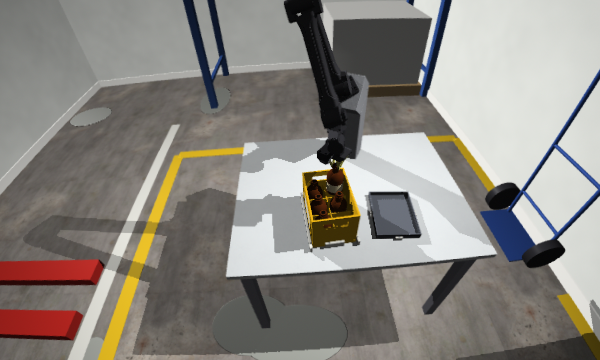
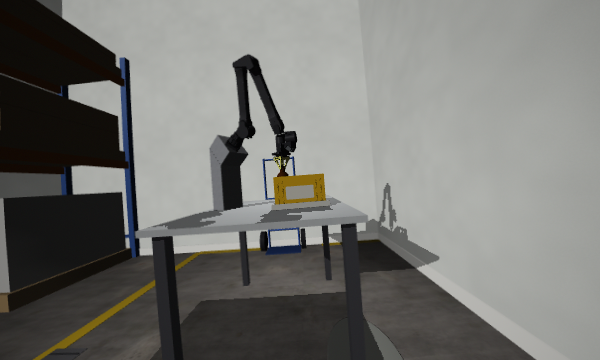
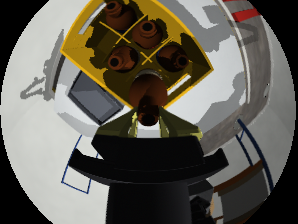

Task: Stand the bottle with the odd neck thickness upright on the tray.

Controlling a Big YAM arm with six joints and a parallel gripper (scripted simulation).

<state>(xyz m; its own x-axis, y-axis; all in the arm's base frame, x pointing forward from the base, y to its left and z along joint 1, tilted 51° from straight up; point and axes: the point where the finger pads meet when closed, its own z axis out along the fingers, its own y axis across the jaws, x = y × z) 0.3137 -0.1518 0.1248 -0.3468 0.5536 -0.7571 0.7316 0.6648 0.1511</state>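
Right now the brown bottle is 60 mm below my hand. From my hand the other things lie so: dark tray (190 mm ahead, 200 mm to the left, 220 mm below); then crate (70 mm ahead, 70 mm to the right, 150 mm below).
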